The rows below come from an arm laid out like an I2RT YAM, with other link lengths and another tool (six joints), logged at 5 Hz.
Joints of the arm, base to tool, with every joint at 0 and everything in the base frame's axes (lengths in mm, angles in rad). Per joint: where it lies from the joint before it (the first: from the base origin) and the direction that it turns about. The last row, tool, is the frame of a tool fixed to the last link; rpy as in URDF.
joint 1: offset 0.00 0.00 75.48 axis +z
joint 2: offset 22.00 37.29 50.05 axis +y
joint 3: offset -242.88 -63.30 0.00 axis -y
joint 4: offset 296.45 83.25 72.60 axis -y
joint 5: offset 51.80 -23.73 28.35 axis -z
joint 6: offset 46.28 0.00 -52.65 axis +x
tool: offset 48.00 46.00 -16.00 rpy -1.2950 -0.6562 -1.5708
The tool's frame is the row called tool.
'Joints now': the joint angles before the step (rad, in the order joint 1, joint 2, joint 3, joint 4, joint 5, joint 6). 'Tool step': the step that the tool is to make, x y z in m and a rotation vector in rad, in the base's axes. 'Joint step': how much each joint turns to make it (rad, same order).
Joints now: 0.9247 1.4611 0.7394 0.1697 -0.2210 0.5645
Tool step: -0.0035 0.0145 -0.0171 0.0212 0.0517 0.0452
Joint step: 0.0208 0.1081 0.0284 0.0745 -0.0493 0.0342
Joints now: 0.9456 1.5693 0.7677 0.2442 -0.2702 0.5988
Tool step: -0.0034 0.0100 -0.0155 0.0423 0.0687 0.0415
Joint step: 0.0106 0.0951 0.0146 0.0914 -0.0686 0.0548
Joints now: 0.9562 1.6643 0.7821 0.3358 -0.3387 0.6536
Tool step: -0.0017 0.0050 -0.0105 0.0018 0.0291 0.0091
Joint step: 0.0093 0.0511 0.0113 0.0323 -0.0129 0.0226
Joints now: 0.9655 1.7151 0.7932 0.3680 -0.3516 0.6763
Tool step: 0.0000 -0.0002 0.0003 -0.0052 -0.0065 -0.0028
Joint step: 0.0009 -0.0039 -0.0001 -0.0063 0.0075 -0.0054
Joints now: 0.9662 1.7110 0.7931 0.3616 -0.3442 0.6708
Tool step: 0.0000 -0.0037 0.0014 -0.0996 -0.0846 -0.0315
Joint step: 0.0126 -0.0461 0.0090 -0.1139 0.1064 -0.0841
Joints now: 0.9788 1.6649 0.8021 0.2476 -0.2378 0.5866
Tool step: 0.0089 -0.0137 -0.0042 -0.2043 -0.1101 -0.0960
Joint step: 0.0053 -0.0528 0.0192 -0.1941 0.2074 -0.0972
